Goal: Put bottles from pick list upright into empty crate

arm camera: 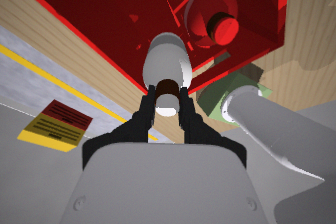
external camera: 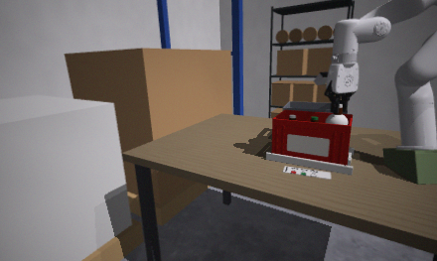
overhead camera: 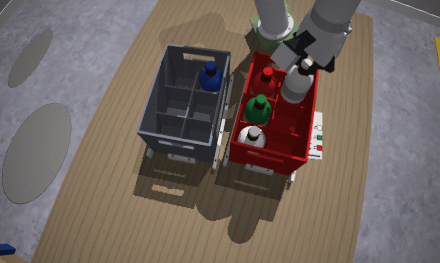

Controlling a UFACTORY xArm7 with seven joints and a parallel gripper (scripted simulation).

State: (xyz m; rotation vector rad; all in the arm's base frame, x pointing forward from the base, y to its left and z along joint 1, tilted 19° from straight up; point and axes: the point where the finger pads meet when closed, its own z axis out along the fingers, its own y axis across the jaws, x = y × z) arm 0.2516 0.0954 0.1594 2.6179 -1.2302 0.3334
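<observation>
The red-label bottle is 10 mm behind my hand, 90 mm to the right of it and 140 mm below it. From my hand the other things lie so: green bottle (70 mm ahead, 110 mm to the right, 140 mm below); pick list (100 mm ahead, 90 mm to the left, 230 mm below); red crate (80 mm ahead, 60 mm to the right, 150 mm below).
</observation>
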